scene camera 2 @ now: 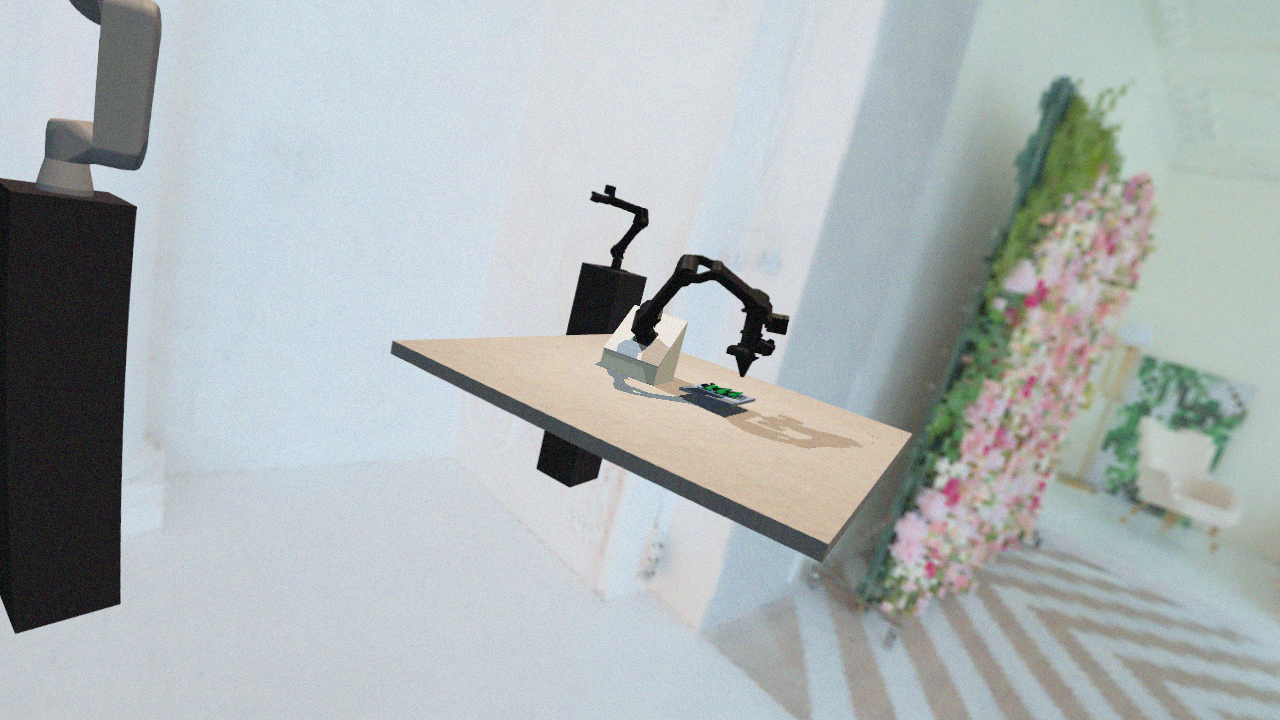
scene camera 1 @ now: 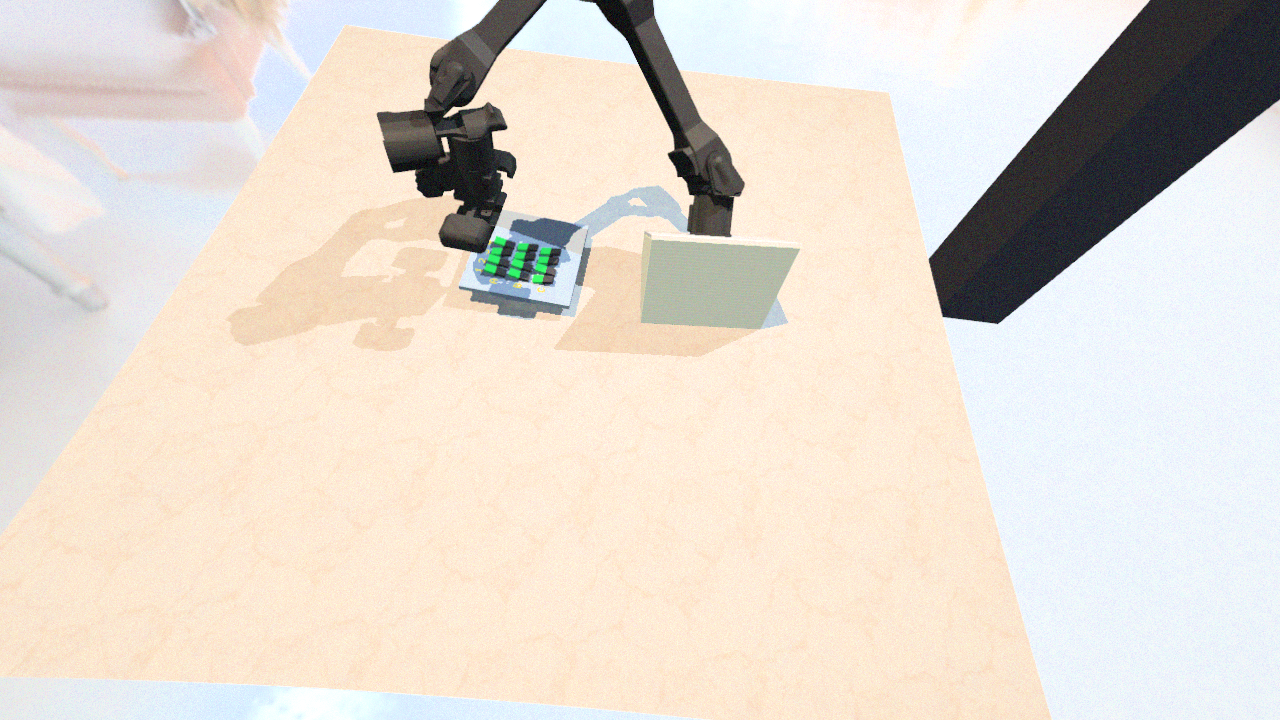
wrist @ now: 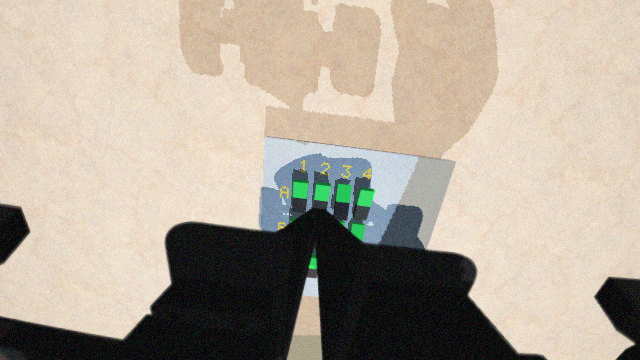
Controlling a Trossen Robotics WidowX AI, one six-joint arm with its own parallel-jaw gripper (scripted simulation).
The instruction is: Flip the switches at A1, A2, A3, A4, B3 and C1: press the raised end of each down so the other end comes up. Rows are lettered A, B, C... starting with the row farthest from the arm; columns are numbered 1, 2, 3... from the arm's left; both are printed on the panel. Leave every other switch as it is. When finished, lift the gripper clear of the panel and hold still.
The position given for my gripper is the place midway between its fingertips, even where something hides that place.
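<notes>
Gripper state: my gripper [scene camera 1: 487,238] holds nothing and is shut. The gripper also appears in the wrist view [wrist: 317,215] and in scene camera 2 [scene camera 2: 741,377].
</notes>
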